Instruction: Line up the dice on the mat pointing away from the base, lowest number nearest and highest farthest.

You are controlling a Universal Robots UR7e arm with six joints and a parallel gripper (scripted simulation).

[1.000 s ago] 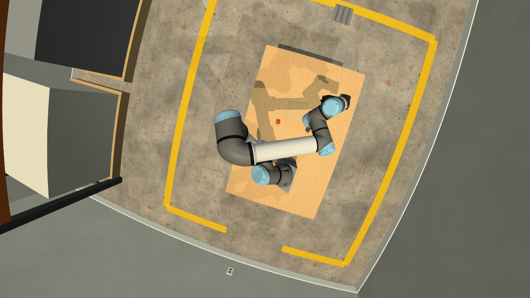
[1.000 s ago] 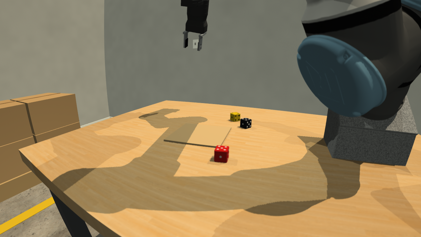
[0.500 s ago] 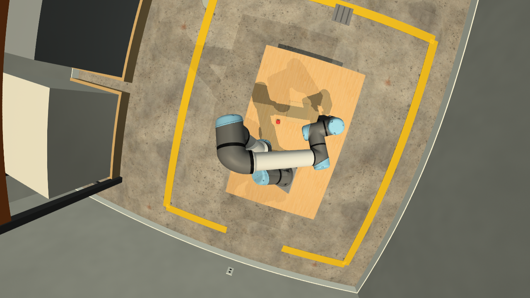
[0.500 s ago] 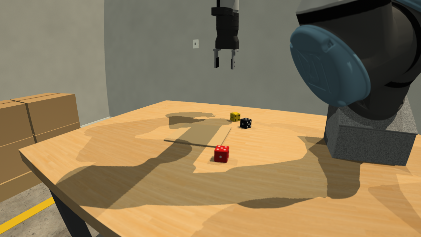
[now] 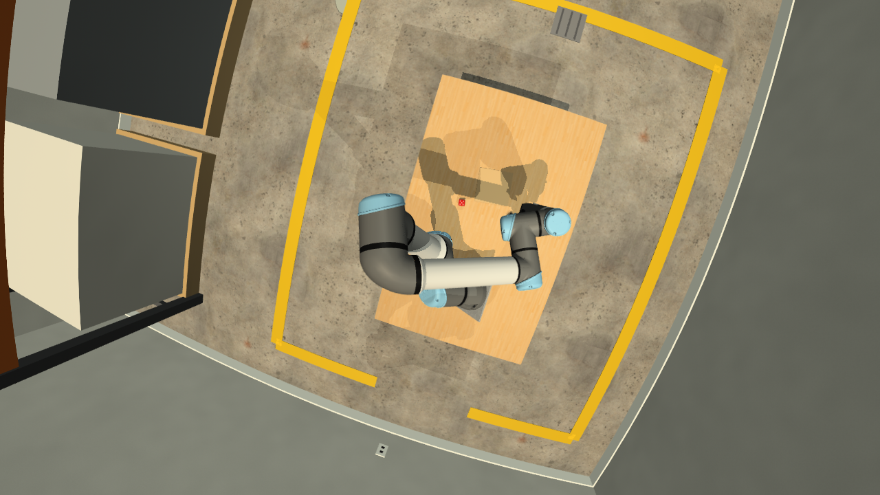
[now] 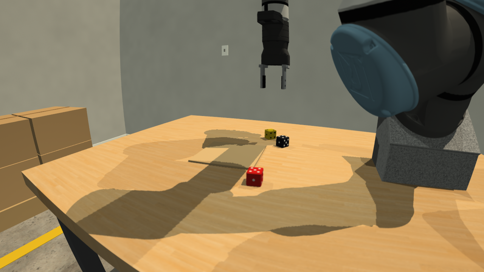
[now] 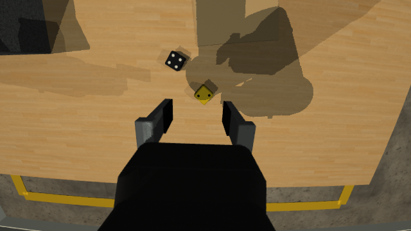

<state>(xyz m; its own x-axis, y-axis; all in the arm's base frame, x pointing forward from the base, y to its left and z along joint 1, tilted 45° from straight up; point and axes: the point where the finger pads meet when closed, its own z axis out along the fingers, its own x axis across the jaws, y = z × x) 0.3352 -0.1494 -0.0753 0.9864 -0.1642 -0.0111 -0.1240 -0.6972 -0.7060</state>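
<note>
My gripper is now 150 mm above the yellow die, 10 mm to the left of it and 10 mm short of it. The rest, counted from my hand: tan mat (160 mm below, 140 mm to the left, 70 mm ahead); red die (260 mm to the left, 150 mm below, 10 mm behind); black die (150 mm below, 50 mm to the left, 40 mm behind).
</note>
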